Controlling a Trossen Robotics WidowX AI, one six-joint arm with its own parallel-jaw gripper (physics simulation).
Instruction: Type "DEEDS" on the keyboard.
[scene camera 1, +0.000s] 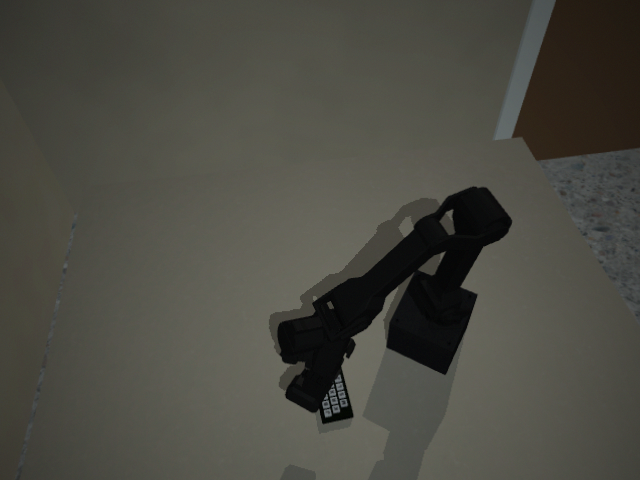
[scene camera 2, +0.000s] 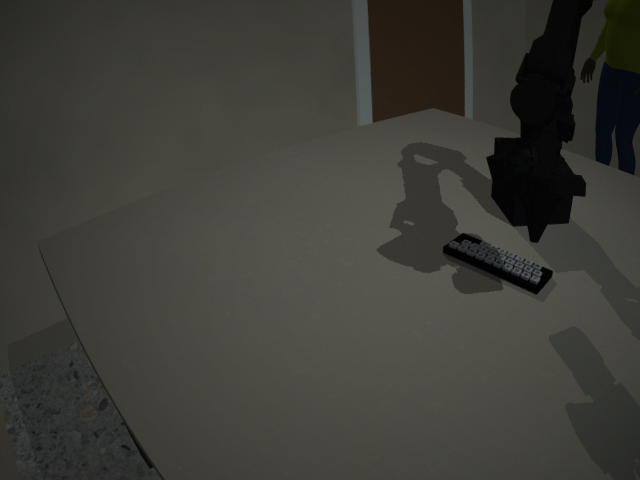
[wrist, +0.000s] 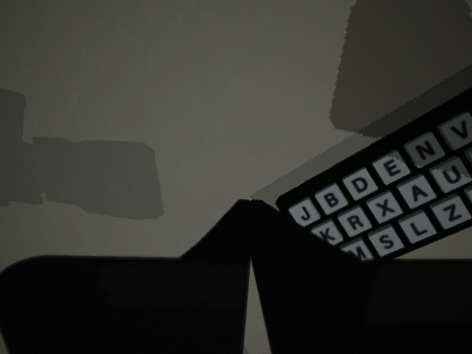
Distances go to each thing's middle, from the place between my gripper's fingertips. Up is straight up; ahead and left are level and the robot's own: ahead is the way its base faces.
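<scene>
Black keyboard (scene camera 2: 522, 272): 80 mm below my hand, 90 mm to the right of it, 30 mm behind it.
</scene>
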